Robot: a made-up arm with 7 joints.
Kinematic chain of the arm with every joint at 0, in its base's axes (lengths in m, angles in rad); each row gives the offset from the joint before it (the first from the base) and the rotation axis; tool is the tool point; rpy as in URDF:
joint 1: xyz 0 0 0.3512 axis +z
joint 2: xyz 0 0 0 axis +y
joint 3: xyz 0 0 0.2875 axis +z
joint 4: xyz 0.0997 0 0 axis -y
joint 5: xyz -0.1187 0 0.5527 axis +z
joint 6: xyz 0 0 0 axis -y
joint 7: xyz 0.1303 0 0 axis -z
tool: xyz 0 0 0 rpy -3.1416 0 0
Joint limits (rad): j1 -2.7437..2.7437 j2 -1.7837..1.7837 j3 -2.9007..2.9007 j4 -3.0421..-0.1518 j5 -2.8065..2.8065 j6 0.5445..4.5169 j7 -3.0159..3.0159
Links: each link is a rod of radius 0.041 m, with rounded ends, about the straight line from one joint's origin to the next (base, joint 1, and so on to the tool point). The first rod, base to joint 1, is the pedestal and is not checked.
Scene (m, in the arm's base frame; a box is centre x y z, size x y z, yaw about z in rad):
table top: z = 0
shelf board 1: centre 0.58 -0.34 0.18 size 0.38 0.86 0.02 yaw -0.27
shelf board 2: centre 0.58 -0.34 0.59 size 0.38 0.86 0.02 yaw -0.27
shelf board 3: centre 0.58 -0.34 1 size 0.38 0.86 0.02 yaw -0.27
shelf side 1: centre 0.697 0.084 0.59 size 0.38 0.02 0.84 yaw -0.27
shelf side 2: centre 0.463 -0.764 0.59 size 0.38 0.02 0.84 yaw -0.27
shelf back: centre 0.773 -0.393 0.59 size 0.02 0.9 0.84 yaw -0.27
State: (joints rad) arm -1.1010 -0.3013 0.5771 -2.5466 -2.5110 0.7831 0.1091
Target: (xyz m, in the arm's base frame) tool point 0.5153 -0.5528 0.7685
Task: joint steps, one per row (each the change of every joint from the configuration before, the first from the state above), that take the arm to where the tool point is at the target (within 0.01 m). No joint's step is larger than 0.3 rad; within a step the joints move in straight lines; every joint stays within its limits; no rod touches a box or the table.
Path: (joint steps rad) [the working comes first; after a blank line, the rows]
Joints at the target: -1.2276 -0.0521 0.4523 -1.7148 -2.5884 0.8861 0.1091
Straight joint move there: touches shelf board 2.

1: 0.0227 -0.1215 0.0017 -0.0826 0.2570 -0.0398 0.0000
2: 0.0226 -0.1215 0.0018 -0.0826 0.2571 -0.0397 0.0000
3: 0.0227 -0.1215 0.0017 -0.0826 0.2570 -0.0398 0.0000
4: 0.0226 -0.1216 0.0018 -0.0825 0.2570 -0.0398 0.0000
5: 0.0227 -0.1215 0.0017 -0.0826 0.2571 -0.0397 0.0000
6: 0.0226 -0.1215 0.0018 -0.0826 0.2570 -0.0398 0.0000
7: -0.0712 0.0489 -0.0692 0.1194 -0.2912 0.0074 0.0000
8: -0.0713 0.0489 -0.0691 0.1194 -0.2911 0.0074 0.0000
9: -0.0712 0.0489 -0.0692 0.1194 -0.2912 0.0075 0.0000
10: -0.0712 0.0489 -0.0692 0.1194 -0.2912 0.0074 0.0000
11: -0.0713 0.0488 -0.0691 0.1194 -0.2911 0.0074 0.0000
12: 0.0313 0.2446 0.0702 0.2435 -0.0546 0.1015 0.0000
13: 0.0312 0.2447 0.0702 0.2434 -0.0546 0.1015 0.0000
14: 0.0312 0.2446 0.0701 0.2434 -0.0546 0.1015 0.0000

